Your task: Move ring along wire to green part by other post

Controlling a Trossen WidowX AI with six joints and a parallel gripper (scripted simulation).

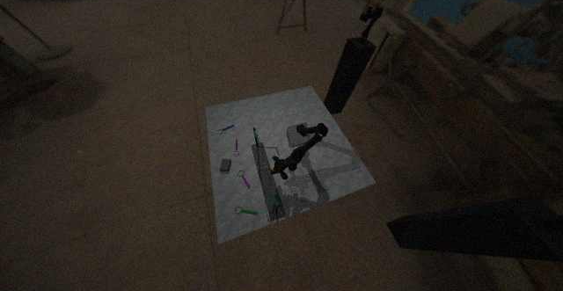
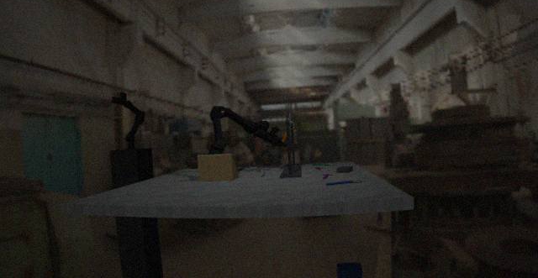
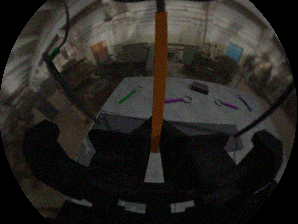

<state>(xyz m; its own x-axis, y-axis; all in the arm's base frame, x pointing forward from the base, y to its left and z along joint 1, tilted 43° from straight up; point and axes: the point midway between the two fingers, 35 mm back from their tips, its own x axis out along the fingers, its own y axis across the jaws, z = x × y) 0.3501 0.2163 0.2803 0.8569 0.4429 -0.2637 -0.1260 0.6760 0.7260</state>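
Right now the ring with orange handle is 10 mm ahead of my gripper tip and 90 mm above it. Round my gripper tip: grey block (340 mm ahead, 240 mm to the right, 140 mm below).
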